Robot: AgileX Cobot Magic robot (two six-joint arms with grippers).
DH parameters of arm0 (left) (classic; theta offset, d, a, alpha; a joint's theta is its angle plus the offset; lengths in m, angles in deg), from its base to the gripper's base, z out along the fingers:
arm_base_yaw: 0 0.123 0 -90
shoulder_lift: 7.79 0 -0.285 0
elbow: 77.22 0 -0.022 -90
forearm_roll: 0 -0.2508 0 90
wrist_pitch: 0 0 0.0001 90
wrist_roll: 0 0.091 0 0
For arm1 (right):
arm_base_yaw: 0 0.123 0 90
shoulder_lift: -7.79 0 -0.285 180
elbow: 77.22 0 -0.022 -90
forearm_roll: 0 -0.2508 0 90
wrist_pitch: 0 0 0.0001 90
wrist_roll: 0 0.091 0 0
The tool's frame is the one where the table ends.
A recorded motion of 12 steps. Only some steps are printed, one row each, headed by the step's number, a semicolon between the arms.
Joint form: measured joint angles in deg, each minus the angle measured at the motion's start. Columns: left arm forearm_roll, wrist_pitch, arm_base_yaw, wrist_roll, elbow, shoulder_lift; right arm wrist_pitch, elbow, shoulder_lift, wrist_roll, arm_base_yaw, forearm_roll.
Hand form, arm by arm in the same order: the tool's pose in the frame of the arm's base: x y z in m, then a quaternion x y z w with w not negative. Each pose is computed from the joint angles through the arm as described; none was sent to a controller.
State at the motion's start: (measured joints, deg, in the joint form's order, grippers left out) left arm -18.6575 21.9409 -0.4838 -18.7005 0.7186 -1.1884; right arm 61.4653 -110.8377 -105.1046 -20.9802 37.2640 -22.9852
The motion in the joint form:
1: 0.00 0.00 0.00 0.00 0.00 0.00; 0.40 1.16 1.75 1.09 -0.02 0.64
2: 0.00 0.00 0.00 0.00 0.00 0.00; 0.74 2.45 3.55 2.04 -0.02 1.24
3: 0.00 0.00 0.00 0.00 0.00 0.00; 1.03 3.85 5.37 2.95 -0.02 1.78
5: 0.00 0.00 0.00 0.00 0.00 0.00; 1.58 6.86 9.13 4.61 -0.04 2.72
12: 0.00 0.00 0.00 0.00 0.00 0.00; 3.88 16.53 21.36 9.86 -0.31 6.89
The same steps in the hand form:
1: 0.0516 0.0105 0.1774 -0.04200 0.79392 0.03817 0.60537; 0.3007 0.2670 0.3952 -0.41671 0.82461 0.23944 0.29838
2: 0.0516 0.0105 0.1774 -0.04200 0.79392 0.03817 0.60537; 0.2941 0.2611 0.4003 -0.41196 0.82743 0.23735 0.29885
3: 0.0516 0.0105 0.1774 -0.04200 0.79392 0.03817 0.60537; 0.2874 0.2552 0.4048 -0.40715 0.83025 0.23557 0.29903
5: 0.0516 0.0105 0.1774 -0.04200 0.79392 0.03817 0.60537; 0.2732 0.2429 0.4127 -0.39802 0.83547 0.23260 0.29911
12: 0.0516 0.0105 0.1774 -0.04200 0.79392 0.03817 0.60537; 0.2269 0.1994 0.4299 -0.36860 0.85371 0.21210 0.30053

